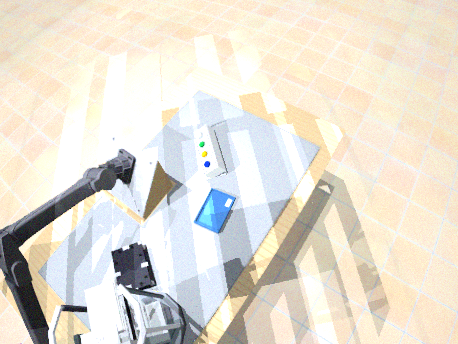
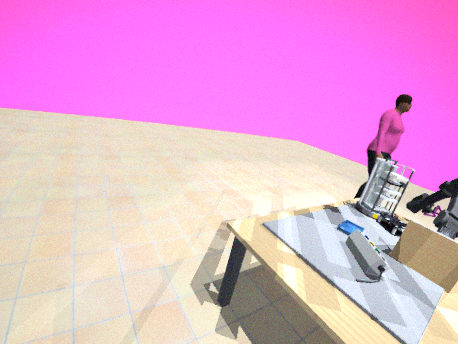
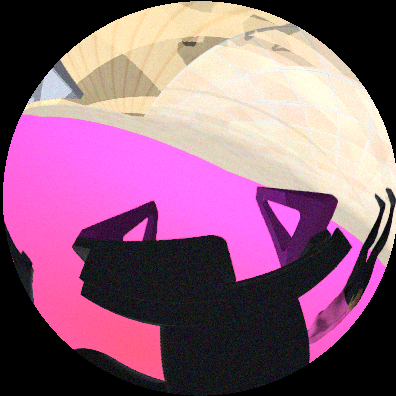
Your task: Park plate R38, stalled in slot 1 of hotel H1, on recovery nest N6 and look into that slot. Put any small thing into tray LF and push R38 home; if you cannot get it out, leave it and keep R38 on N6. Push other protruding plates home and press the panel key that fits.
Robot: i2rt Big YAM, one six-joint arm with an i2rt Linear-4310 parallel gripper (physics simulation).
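Frame: origin at the arm's base, x left, y up, z ahead, level; centimetres.
Seen in the pictures: gripper, fingertip midpoint: [image 3: 206, 199]; arm's base, origin of the base link: [image 1: 125, 166] [image 2: 439, 244].
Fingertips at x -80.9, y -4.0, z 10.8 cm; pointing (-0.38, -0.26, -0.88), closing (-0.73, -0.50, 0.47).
Observation:
Offsets run from my fingertips to a thing's top centre. Level surfaces: height alone.
The plate hotel {dz +31.7, dx +40.9, dy +30.3 cm} [image 1: 155, 316] [image 2: 381, 187] stands at one end of the table, a clear and white tower with plates in it. Its labels, slot 1 and R38 cannot be made out. A black nest block {dz +14.3, dx +52.9, dy -2.0 cm} [image 1: 131, 266] [image 2: 394, 225] with white marks lies beside it, with no plate visible on it. The blue tray {dz +25.0, dx +88.8, dy -7.9 cm} [image 1: 212, 212] [image 2: 350, 227] lies on the grey mat. The key panel {dz +8.4, dx +108.0, dy -1.2 cm} [image 1: 215, 157] [image 2: 366, 255] shows green, yellow and blue keys. My gripper [image 2: 434, 211] [image 3: 206, 199] is open and empty, its purple fingers wide apart, raised and facing away from the table.
A wooden screen [image 1: 156, 190] [image 2: 425, 255] stands between my arm [image 1: 55, 205] and the panel. The grey mat {dy -9.6 cm} [image 1: 270, 150] [image 2: 305, 240] covers most of the wooden table {dy -10.9 cm} [image 2: 272, 267]. A person in pink [image 2: 389, 131] [image 3: 332, 317] stands beyond the hotel.

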